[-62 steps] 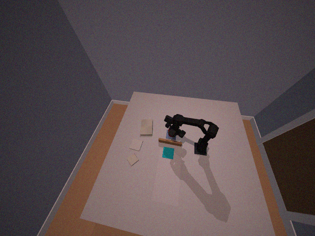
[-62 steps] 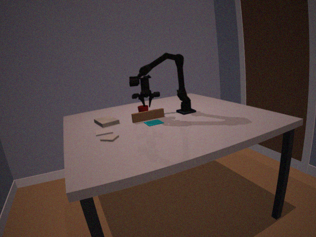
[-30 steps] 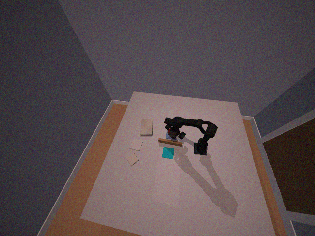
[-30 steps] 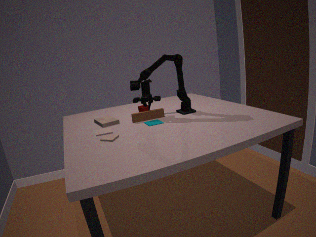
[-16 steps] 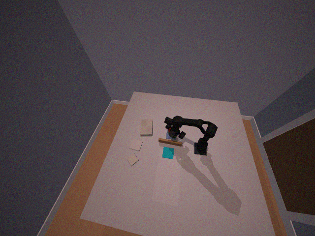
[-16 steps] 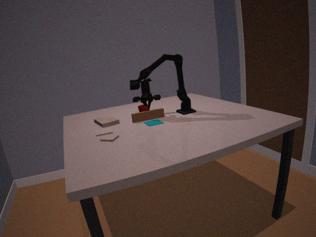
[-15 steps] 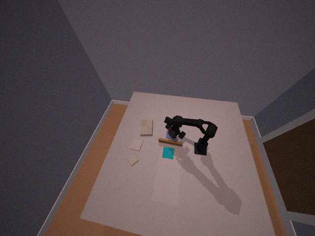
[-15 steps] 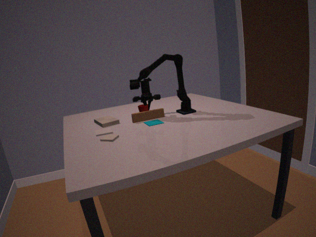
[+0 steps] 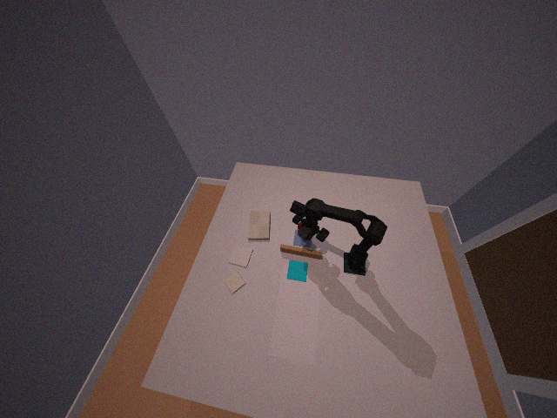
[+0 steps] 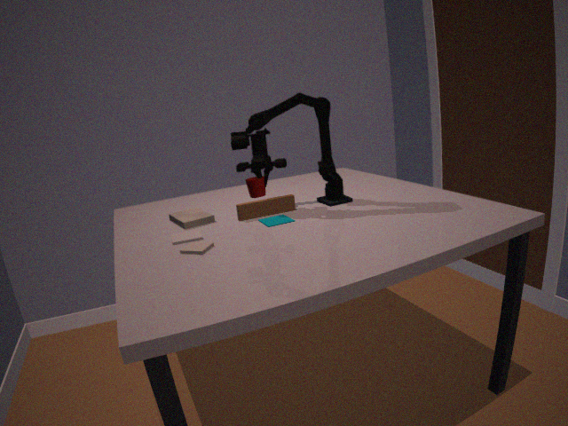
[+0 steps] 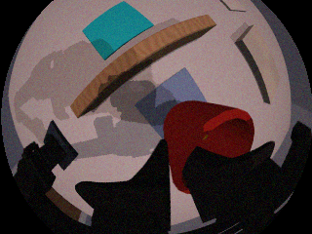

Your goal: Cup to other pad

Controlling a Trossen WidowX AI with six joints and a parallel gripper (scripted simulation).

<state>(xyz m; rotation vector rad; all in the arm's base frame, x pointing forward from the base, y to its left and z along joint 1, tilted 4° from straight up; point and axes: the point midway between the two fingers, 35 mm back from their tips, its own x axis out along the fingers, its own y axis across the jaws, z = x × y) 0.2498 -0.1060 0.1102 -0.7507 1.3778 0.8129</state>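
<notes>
The teal pad lies 4 cm ahead of my gripper tip, 18 cm to the left of it and 10 cm below it. Also, from my gripper tip: wooden bar (3 cm ahead, 8 cm to the left, 7 cm below); then pale blue pad (3 cm ahead, 1 cm to the right, 10 cm below); then red cup (3 cm ahead, 2 cm to the right).
</notes>
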